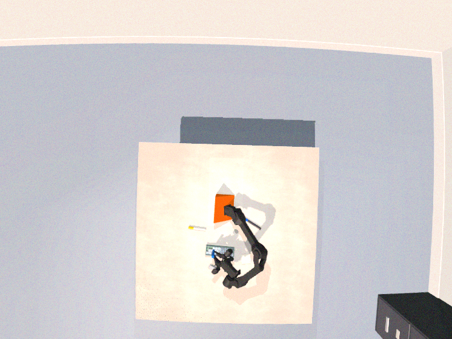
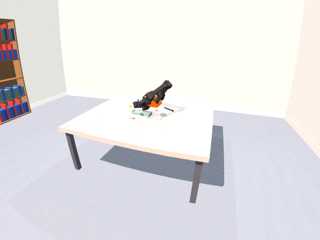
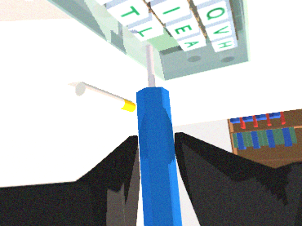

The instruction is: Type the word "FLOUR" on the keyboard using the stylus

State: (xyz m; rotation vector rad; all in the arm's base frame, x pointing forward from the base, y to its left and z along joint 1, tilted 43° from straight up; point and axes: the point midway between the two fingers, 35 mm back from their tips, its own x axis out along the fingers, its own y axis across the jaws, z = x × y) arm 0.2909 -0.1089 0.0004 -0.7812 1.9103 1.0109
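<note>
The grey piece is 15 cm ahead of my gripper tip, 1 cm to the right of it and 7 cm below it. Also, from my gripper tip: dark pen (18 cm behind, 26 cm to the left, 7 cm below); then blue stylus (1 cm below); then yellow-tipped white pen (14 cm behind, 13 cm to the right, 7 cm below).
</note>
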